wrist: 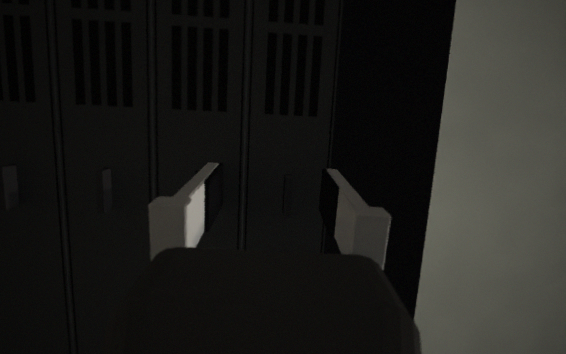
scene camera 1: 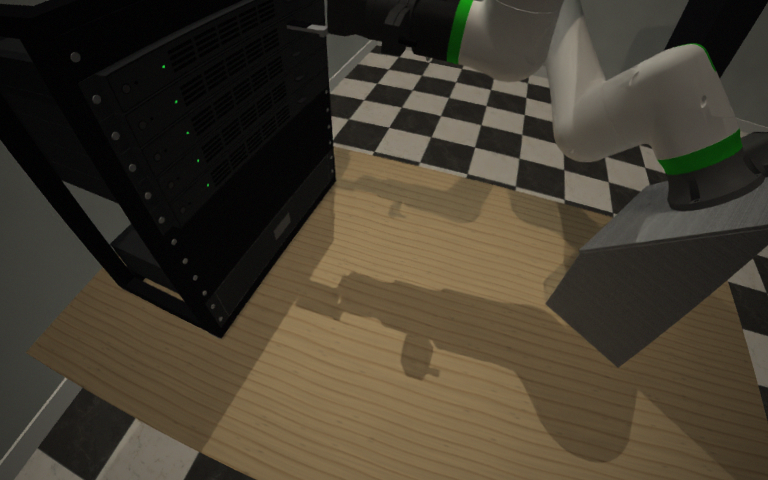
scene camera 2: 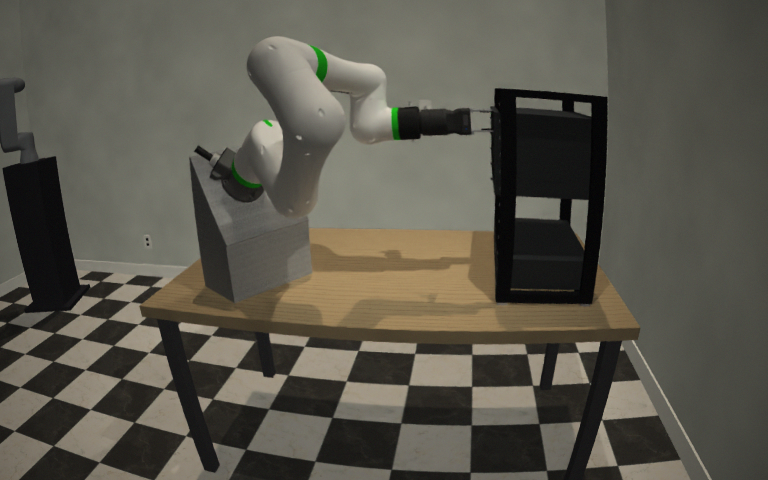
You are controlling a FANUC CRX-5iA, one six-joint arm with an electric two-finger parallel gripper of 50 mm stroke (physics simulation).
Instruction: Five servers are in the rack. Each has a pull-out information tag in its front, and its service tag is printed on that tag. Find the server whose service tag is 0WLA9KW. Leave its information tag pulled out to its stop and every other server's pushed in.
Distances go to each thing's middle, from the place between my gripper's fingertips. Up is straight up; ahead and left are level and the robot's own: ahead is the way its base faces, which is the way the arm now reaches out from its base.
The black rack [scene camera 1: 217, 144] lies 20 cm below my hand, 18 cm ahead of it and 4 cm to the left of it.
